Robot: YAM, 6 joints.
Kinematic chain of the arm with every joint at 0, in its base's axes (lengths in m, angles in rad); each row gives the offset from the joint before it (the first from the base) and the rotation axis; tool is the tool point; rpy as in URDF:
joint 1: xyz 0 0 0.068 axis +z
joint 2: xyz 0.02 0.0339 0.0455 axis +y
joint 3: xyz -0.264 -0.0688 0 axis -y
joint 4: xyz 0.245 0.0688 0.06 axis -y
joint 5: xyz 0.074 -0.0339 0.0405 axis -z
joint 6: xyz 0.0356 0 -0.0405 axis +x
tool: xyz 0 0 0 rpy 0 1.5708 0
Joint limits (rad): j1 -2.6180..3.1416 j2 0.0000..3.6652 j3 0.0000..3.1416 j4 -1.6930..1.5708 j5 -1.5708..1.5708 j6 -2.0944..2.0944
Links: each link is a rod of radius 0.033 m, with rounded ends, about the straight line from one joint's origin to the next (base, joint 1, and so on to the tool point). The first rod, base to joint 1, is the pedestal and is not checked.
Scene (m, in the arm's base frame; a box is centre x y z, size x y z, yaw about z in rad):
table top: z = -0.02
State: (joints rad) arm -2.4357 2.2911 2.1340 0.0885 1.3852 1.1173
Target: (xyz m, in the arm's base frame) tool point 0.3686 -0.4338 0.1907
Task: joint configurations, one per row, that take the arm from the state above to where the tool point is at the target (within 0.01 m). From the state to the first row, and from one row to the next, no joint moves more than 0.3 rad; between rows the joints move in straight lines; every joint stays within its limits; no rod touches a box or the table.
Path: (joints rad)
1: -2.1641 2.3356 2.1360 0.0912 1.3722 1.1173
2: -1.8925 2.3801 2.1381 0.0938 1.3593 1.1173
3: -1.6209 2.4246 2.1401 0.0965 1.3463 1.1173
4: -1.3493 2.4691 2.1422 0.0992 1.3333 1.1173
5: -1.0777 2.5135 2.1442 0.1018 1.3203 1.1173
6: -0.8061 2.5580 2.1463 0.1045 1.3074 1.1173

